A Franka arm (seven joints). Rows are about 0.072 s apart.
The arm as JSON. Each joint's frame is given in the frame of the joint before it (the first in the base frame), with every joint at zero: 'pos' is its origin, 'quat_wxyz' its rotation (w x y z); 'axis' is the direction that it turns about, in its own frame. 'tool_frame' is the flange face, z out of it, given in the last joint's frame.
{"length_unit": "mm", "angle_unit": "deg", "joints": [
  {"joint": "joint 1", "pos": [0.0, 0.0, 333.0], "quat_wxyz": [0.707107, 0.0, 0.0, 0.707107], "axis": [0.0, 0.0, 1.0]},
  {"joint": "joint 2", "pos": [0.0, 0.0, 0.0], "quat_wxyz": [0.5, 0.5, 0.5, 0.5], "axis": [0.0, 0.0, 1.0]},
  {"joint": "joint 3", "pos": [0.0, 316.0, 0.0], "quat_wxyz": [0.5, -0.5, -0.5, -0.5], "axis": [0.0, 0.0, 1.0]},
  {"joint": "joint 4", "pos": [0.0, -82.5, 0.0], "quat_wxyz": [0.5, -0.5, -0.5, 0.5], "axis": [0.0, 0.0, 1.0]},
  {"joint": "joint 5", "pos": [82.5, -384.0, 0.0], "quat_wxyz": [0.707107, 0.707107, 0.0, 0.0], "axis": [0.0, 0.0, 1.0]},
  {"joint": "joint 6", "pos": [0.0, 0.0, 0.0], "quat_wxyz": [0.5, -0.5, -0.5, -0.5], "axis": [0.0, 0.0, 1.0]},
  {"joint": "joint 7", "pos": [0.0, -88.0, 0.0], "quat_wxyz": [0.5, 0.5, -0.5, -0.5], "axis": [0.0, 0.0, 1.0]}
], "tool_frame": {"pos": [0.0, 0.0, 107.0], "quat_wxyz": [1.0, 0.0, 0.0, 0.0]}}
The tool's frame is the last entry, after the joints.
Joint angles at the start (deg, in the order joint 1, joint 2, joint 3, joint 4, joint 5, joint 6, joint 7):
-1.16, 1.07, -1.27, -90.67, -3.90, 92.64, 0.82
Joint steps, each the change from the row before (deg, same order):
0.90, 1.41, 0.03, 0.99, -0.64, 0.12, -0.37
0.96, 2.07, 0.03, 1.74, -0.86, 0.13, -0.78
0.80, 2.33, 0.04, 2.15, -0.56, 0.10, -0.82
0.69, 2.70, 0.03, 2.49, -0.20, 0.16, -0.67
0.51, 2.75, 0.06, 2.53, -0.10, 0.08, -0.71
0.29, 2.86, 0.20, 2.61, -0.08, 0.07, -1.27
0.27, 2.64, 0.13, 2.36, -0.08, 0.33, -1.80
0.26, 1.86, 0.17, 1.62, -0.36, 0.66, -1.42
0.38, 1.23, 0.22, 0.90, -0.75, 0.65, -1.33
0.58, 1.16, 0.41, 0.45, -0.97, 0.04, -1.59
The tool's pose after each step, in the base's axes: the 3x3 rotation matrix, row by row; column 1 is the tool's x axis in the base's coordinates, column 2 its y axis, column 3 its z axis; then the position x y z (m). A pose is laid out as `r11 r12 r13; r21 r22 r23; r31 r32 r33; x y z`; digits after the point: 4 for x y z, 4 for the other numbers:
0.9995 -0.0309 0.0085; -0.0302 -0.9963 -0.0802; 0.0110 0.0799 -0.9967; 0.5717 -0.0228 0.6074
1.0000 0.0011 0.0063; 0.0017 -0.9954 -0.0957; 0.0062 0.0957 -0.9954; 0.5832 -0.0143 0.6013
0.9995 0.0308 0.0065; 0.0313 -0.9939 -0.1061; 0.0032 0.1062 -0.9943; 0.5958 -0.0065 0.5954
0.9984 0.0556 0.0071; 0.0561 -0.9923 -0.1103; 0.0009 0.1105 -0.9939; 0.6102 0.0013 0.5880
0.9969 0.0785 0.0059; 0.0787 -0.9905 -0.1127; -0.0030 0.1129 -0.9936; 0.6243 0.0078 0.5796
0.9940 0.1097 0.0038; 0.1094 -0.9874 -0.1142; -0.0088 0.1139 -0.9935; 0.6385 0.0136 0.5699
0.9889 0.1484 0.0056; 0.1480 -0.9822 -0.1154; -0.0117 0.1150 -0.9933; 0.6516 0.0186 0.5603
0.9834 0.1810 0.0141; 0.1814 -0.9760 -0.1205; -0.0081 0.1211 -0.9926; 0.6613 0.0233 0.5535
0.9763 0.2152 0.0218; 0.2162 -0.9674 -0.1317; -0.0073 0.1333 -0.9911; 0.6678 0.0291 0.5479
0.9652 0.2612 0.0137; 0.2603 -0.9544 -0.1463; -0.0251 0.1448 -0.9891; 0.6722 0.0385 0.5383

